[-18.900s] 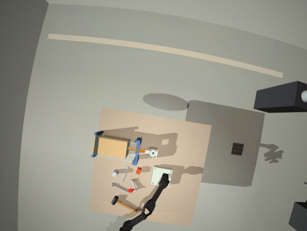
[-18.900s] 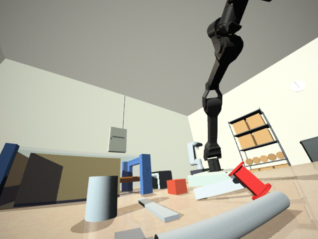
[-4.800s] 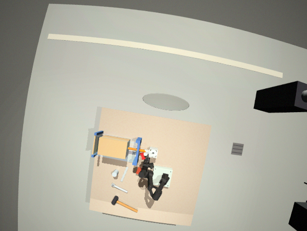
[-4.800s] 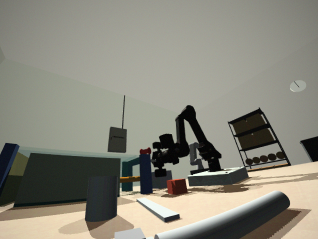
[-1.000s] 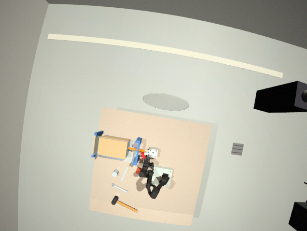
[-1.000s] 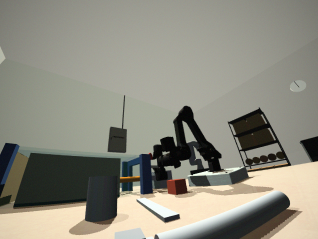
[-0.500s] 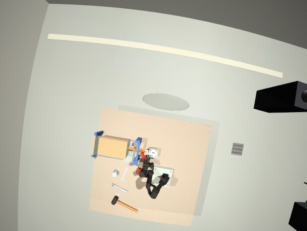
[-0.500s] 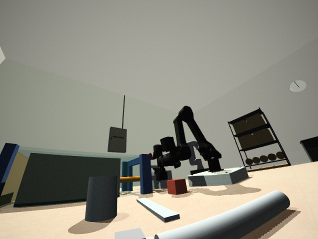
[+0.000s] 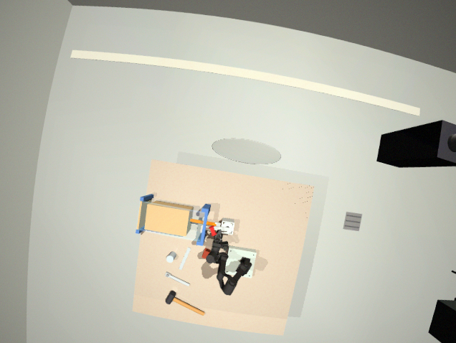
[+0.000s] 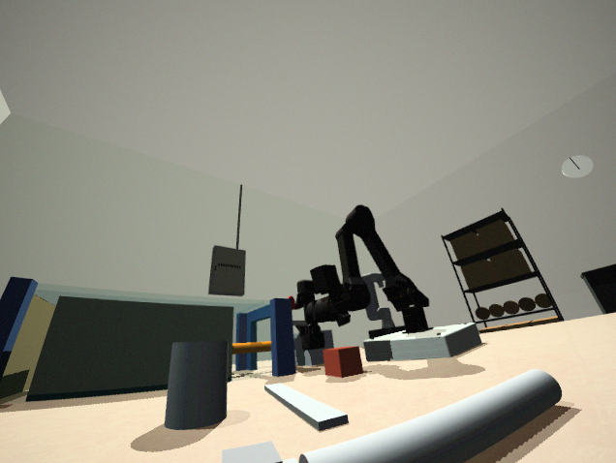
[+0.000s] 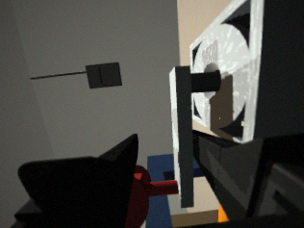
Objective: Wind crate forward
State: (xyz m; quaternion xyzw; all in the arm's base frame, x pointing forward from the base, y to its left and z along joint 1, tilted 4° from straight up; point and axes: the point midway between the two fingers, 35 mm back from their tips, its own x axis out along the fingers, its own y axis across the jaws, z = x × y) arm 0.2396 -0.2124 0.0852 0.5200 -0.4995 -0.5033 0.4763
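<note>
Now: the winch crank handle 1 cm to the left of my gripper tip, 1 cm below it and 1 cm ahead of it. Also, from my gripper tip: winch 10 cm below, 6 cm behind, 1 cm to the right; then blue frame 11 cm ahead, 3 cm below, 1 cm to the left; then red knob 5 cm ahead, 2 cm to the left, 2 cm above.
</note>
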